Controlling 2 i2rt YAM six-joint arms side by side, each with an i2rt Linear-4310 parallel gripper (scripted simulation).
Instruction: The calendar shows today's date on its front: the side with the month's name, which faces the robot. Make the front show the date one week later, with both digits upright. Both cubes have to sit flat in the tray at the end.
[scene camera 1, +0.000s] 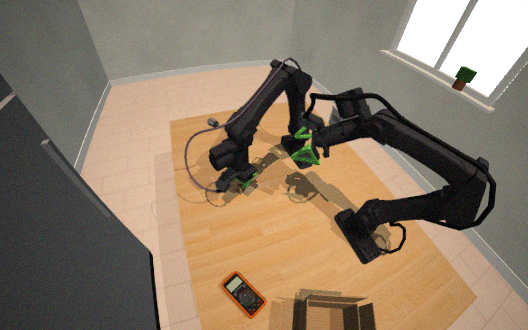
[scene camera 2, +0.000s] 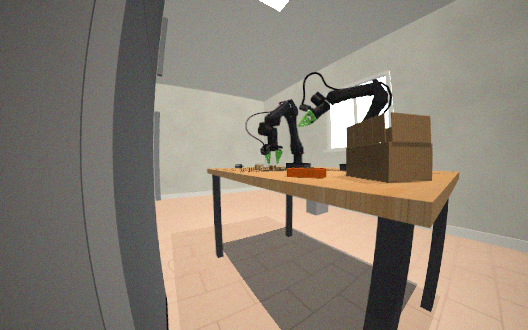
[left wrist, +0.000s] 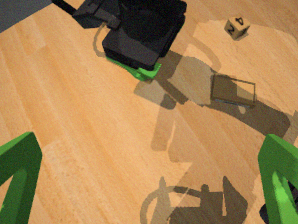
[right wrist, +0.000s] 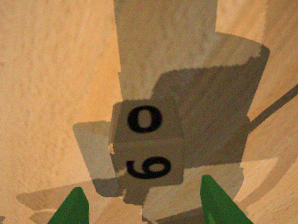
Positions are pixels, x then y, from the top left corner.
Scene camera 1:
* left gripper: 293, 146
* right gripper: 241, 183
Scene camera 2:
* cardboard box: 371, 153
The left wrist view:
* left gripper: 149, 145
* right gripper: 147, 64
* calendar tray: 227, 89
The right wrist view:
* right gripper: 142, 190
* wooden cube: 146, 144
